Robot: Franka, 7 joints.
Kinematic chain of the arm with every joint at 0, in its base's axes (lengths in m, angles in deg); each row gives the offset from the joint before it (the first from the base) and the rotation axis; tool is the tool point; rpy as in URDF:
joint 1: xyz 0 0 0.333 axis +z
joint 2: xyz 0 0 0 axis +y
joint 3: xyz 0 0 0.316 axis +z
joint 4: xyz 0.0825 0 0 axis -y
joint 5: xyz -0.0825 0 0.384 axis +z
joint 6: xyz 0 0 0 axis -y
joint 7: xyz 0.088 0 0 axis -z
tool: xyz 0 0 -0.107 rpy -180 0 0
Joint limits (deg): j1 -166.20..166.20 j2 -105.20..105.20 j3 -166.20..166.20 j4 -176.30..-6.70 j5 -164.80..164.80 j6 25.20..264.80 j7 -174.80..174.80
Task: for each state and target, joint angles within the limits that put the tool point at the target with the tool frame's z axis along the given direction. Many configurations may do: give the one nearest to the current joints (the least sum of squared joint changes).
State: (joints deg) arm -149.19 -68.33 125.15 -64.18 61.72 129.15 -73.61
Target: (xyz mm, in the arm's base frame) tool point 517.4 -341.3 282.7 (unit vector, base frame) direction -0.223 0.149 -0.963
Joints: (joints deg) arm -157.86 -53.92 108.77 -99.43 46.92 97.15 -73.61
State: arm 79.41 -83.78 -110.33 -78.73 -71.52 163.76 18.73
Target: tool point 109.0 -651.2 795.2 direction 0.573 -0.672 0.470
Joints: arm 63.16 -68.71 -68.54 -60.62 -63.19 179.64 18.73
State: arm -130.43 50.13 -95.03 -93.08 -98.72 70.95 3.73
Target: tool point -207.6 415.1 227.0 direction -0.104 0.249 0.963
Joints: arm -165.52 80.04 -59.00 -133.23 -88.39 70.94 3.73
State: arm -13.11 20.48 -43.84 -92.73 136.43 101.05 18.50
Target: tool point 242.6 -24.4 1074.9 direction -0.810 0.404 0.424
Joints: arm 12.06 -8.93 -19.94 -61.70 159.44 63.70 18.50
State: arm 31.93 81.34 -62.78 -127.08 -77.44 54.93 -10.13
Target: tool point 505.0 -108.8 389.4 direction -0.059 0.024 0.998
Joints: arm 61.78 70.84 -75.08 -125.23 -95.52 64.28 -10.13
